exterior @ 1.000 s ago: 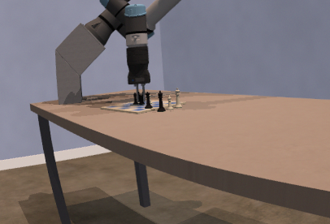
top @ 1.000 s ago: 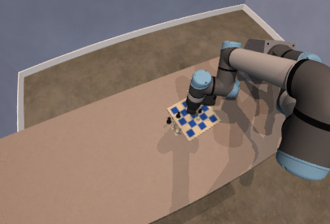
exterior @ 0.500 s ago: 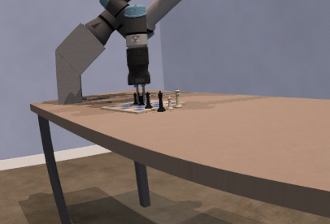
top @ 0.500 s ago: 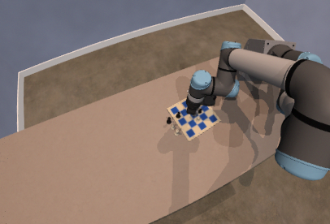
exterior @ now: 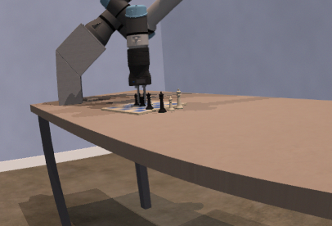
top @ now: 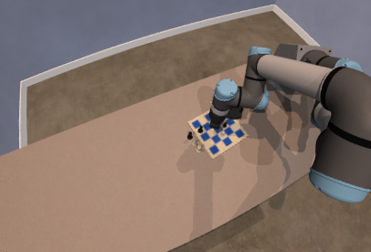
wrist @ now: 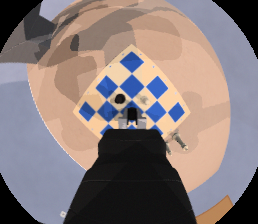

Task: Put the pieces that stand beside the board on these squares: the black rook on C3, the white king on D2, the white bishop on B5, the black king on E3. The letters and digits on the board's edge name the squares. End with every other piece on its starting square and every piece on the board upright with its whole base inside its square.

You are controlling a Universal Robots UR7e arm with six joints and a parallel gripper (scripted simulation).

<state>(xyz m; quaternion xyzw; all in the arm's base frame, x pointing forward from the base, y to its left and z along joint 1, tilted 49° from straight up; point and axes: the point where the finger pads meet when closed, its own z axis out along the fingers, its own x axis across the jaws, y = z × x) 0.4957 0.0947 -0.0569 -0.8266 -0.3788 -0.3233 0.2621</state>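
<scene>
Now: hand 30 mm above the chessboard. From my hand the other things lie so: white king: 130 mm ahead, 70 mm to the left; black king: 140 mm ahead, 10 mm to the right; white bishop: 140 mm ahead, 30 mm to the left, 10 mm below.
</scene>
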